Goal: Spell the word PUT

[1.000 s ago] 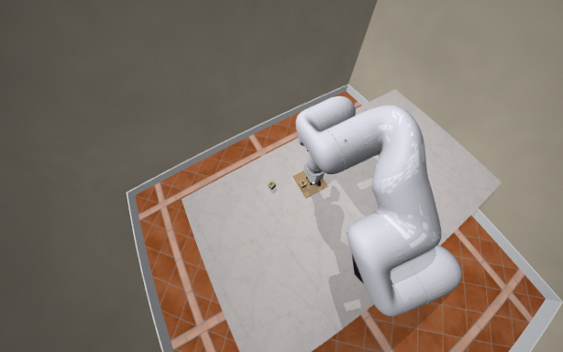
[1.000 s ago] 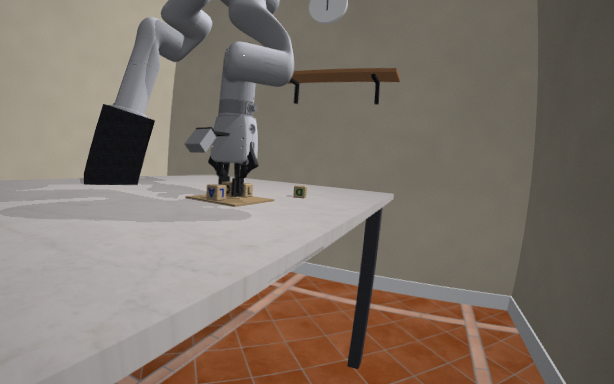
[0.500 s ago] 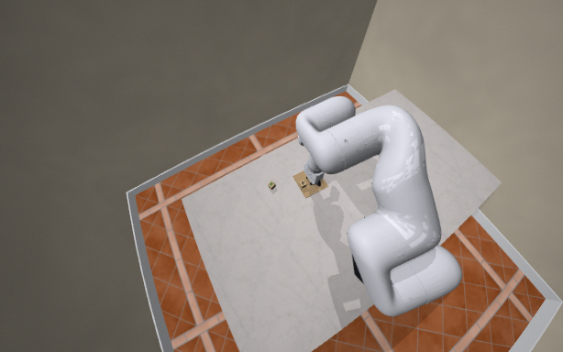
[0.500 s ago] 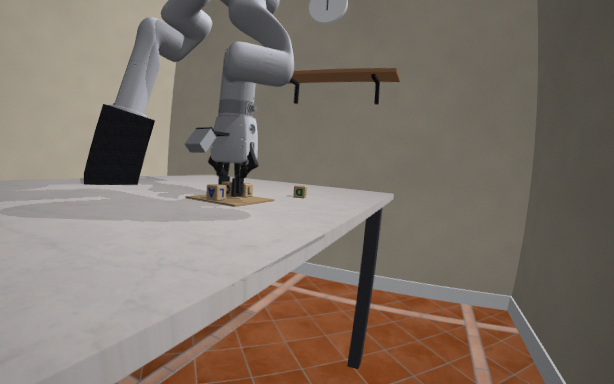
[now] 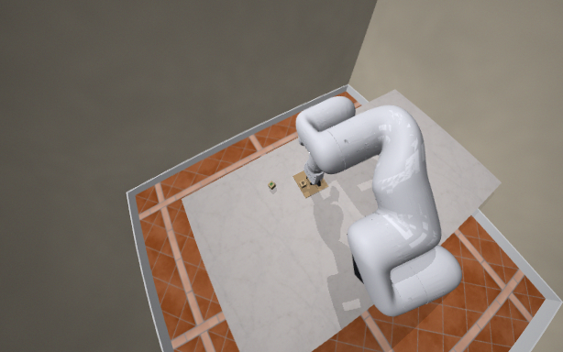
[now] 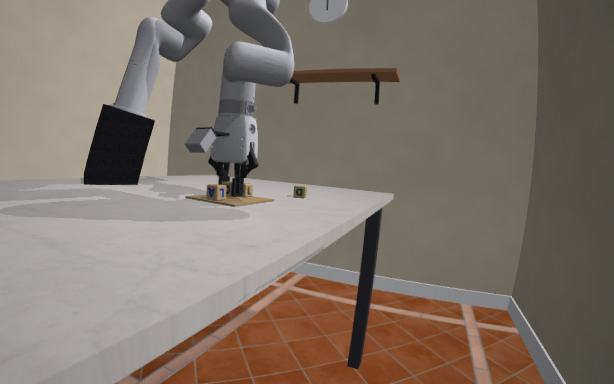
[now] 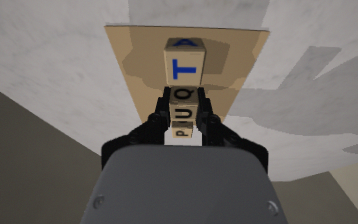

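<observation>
The tan mat lies 30 mm below my hand.
</observation>
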